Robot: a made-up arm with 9 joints. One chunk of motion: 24 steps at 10 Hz.
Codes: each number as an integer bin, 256 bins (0 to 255) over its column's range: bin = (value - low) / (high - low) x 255, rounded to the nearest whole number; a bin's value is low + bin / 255 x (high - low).
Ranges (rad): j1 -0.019..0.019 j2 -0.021..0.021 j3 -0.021..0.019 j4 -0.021..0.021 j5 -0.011..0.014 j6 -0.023..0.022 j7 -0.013..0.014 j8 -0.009..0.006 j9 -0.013..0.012
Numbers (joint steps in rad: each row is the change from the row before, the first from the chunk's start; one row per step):
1: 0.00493 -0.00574 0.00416 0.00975 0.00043 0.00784 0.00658 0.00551 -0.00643
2: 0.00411 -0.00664 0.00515 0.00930 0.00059 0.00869 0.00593 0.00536 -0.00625
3: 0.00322 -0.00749 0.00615 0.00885 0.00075 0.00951 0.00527 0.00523 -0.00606
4: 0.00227 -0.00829 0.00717 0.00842 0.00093 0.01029 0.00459 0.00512 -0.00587
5: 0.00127 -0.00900 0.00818 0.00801 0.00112 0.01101 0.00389 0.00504 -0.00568
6: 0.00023 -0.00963 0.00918 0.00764 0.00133 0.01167 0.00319 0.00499 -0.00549
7: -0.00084 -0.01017 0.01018 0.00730 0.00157 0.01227 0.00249 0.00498 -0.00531
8: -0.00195 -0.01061 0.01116 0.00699 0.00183 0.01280 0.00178 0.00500 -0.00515
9: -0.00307 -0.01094 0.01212 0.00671 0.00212 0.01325 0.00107 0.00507 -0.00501
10: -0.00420 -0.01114 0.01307 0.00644 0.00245 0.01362 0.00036 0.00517 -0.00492
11: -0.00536 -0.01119 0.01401 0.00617 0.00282 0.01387 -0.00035 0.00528 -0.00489
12: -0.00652 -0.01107 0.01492 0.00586 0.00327 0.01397 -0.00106 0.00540 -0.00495
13: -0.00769 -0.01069 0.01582 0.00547 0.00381 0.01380 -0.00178 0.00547 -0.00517
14: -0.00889 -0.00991 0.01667 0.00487 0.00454 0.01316 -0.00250 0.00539 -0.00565
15: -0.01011 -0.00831 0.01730 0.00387 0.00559 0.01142 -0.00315 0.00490 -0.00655
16: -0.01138 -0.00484 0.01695 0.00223 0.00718 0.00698 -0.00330 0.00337 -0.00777
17: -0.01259 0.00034 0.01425 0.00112 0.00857 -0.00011 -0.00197 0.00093 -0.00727
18: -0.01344 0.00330 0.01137 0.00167 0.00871 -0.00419 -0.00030 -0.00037 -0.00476
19: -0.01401 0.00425 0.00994 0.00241 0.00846 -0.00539 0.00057 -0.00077 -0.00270
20: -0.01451 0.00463 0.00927 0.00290 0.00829 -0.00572 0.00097 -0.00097 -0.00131
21: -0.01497 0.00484 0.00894 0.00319 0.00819 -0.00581 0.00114 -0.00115 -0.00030
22: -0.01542 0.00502 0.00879 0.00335 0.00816 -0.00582 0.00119 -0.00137 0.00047
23: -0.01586 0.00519 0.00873 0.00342 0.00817 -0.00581 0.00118 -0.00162 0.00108
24: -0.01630 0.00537 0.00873 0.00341 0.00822 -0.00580 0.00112 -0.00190 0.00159
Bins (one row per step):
1: 161 93 160 187 117 175 185 247 67
2: 155 87 167 184 118 180 179 244 69
3: 149 82 173 181 120 184 173 242 71
4: 143 77 180 179 122 189 166 240 73
5: 136 73 186 176 124 193 160 239 75
6: 129 69 192 174 126 196 153 238 77
7: 122 66 199 172 128 200 146 238 78
8: 114 63 205 170 131 203 140 238 80
9: 107 61 211 168 134 205 133 239 81
10: 99 60 217 167 137 208 126 241 82
11: 92 60 223 165 141 209 119 243 83
12: 84 60 229 163 146 209 113 245 82
13: 76 63 235 161 151 209 106 246 80
14: 68 67 240 157 159 205 99 245 75
15: 60 77 244 151 169 195 93 236 66
16: 51 98 242 141 185 170 92 210 53
17: 43 130 225 134 200 130 104 169 58
18: 37 148 206 138 201 107 120 147 84
19: 33 153 197 142 198 100 128 140 105
20: 30 156 193 145 197 98 132 137 119
21: 27 157 191 147 196 97 134 133 130
22: 24 158 190 148 195 97 134 130 137
23: 21 159 190 148 196 97 134 125 144
24: 18 160 190 148 196 97 133 121 149

